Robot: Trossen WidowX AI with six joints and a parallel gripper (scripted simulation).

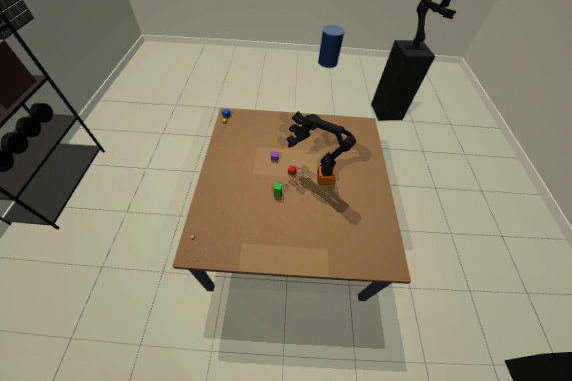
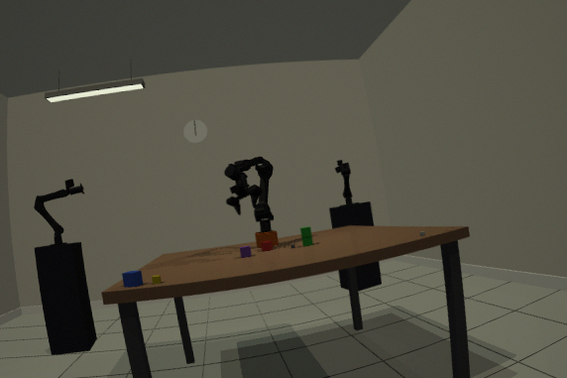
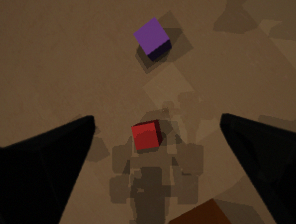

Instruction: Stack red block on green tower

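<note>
Now: the red block 180 mm below my gripper tip and 70 mm to the left of it. Also, from my gripper tip: small grey object: 190 mm below, 170 mm to the left, 100 mm ahead; then blue block: 520 mm to the right, 470 mm ahead, 180 mm below; then purple block: 180 mm below, 110 mm ahead, 60 mm to the right.
</note>
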